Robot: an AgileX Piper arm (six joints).
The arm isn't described. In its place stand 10 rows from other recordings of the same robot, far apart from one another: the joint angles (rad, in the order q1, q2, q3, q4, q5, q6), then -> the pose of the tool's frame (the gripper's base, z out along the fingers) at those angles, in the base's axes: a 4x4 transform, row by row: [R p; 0 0 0 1], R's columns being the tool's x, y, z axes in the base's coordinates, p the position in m.
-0.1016, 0.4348, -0.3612, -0.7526, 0.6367, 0.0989 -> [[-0.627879 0.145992 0.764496 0.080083], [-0.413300 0.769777 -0.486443 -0.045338], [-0.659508 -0.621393 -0.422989 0.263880], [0 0 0 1]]
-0.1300, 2.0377, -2.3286, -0.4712, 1.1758, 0.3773 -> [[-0.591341 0.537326 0.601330 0.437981], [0.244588 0.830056 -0.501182 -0.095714], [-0.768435 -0.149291 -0.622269 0.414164], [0 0 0 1]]
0.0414, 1.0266, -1.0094, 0.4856, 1.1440, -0.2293 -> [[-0.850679 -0.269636 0.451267 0.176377], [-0.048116 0.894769 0.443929 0.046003], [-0.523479 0.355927 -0.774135 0.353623], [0 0 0 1]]
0.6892, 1.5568, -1.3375, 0.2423, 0.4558, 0.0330 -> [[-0.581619 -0.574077 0.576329 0.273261], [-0.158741 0.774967 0.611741 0.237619], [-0.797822 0.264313 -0.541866 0.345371], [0 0 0 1]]
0.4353, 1.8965, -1.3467, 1.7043, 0.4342, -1.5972 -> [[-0.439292 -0.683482 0.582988 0.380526], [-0.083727 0.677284 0.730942 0.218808], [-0.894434 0.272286 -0.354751 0.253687], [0 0 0 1]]
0.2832, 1.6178, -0.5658, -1.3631, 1.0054, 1.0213 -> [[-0.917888 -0.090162 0.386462 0.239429], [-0.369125 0.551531 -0.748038 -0.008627], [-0.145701 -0.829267 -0.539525 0.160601], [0 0 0 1]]
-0.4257, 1.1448, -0.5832, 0.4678, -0.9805, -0.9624 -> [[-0.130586 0.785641 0.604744 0.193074], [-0.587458 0.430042 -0.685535 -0.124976], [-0.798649 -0.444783 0.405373 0.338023], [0 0 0 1]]
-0.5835, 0.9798, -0.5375, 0.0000, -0.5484, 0.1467 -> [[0.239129 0.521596 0.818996 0.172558], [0.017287 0.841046 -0.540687 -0.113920], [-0.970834 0.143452 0.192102 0.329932], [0 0 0 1]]
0.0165, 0.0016, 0.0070, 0.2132, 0.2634, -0.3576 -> [[-0.165405 -0.096755 0.981468 0.055228], [-0.153485 0.985576 0.071293 0.005925], [-0.974209 -0.138848 -0.177870 0.187488], [0 0 0 1]]
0.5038, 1.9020, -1.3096, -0.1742, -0.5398, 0.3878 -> [[-0.107985 -0.548831 0.828929 0.389317], [0.208578 0.802740 0.558663 0.223866], [-0.972026 0.233224 0.027790 0.277905], [0 0 0 1]]
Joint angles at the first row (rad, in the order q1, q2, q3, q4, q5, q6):
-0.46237, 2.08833, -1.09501, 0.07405, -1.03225, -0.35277
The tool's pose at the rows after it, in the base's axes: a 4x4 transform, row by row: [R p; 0 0 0 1], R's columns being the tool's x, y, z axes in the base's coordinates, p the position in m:
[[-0.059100 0.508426 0.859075 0.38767], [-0.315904 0.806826 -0.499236 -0.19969], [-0.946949 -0.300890 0.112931 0.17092], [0 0 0 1]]
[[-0.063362 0.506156 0.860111 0.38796], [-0.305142 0.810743 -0.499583 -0.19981], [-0.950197 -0.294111 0.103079 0.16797], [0 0 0 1]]
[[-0.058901 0.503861 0.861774 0.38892], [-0.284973 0.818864 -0.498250 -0.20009], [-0.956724 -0.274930 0.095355 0.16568], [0 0 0 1]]
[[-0.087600 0.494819 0.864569 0.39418], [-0.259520 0.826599 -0.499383 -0.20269], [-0.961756 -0.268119 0.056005 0.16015], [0 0 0 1]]
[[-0.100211 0.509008 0.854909 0.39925], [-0.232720 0.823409 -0.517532 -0.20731], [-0.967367 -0.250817 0.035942 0.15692], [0 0 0 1]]
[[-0.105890 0.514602 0.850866 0.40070], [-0.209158 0.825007 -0.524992 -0.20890], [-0.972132 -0.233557 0.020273 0.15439], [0 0 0 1]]
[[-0.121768 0.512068 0.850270 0.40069], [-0.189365 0.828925 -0.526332 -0.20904], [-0.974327 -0.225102 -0.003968 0.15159], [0 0 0 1]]
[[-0.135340 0.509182 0.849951 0.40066], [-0.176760 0.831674 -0.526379 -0.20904], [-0.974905 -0.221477 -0.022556 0.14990], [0 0 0 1]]
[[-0.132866 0.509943 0.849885 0.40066], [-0.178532 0.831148 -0.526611 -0.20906], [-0.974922 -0.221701 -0.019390 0.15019], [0 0 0 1]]
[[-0.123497 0.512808 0.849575 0.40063], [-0.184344 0.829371 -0.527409 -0.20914], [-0.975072 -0.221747 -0.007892 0.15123], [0 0 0 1]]
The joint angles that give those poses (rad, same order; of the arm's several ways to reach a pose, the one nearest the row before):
-0.46239, 2.10240, -1.09501, 0.07403, -1.03479, -0.35276
-0.46236, 2.10833, -1.09500, 0.07406, -1.03081, -0.34489
-0.46236, 2.11468, -1.09864, 0.07202, -1.02567, -0.32313
-0.46236, 2.13310, -1.12530, 0.07397, -0.97800, -0.31670
-0.46237, 2.15266, -1.15789, 0.10107, -0.94606, -0.31589
-0.46239, 2.16040, -1.16769, 0.11298, -0.92894, -0.30545
-0.46238, 2.16204, -1.16768, 0.11683, -0.90649, -0.29892
-0.46237, 2.16203, -1.16767, 0.11883, -0.88797, -0.29650
-0.46236, 2.16204, -1.16769, 0.11885, -0.89113, -0.29672
-0.46238, 2.16206, -1.16770, 0.11882, -0.90267, -0.29670

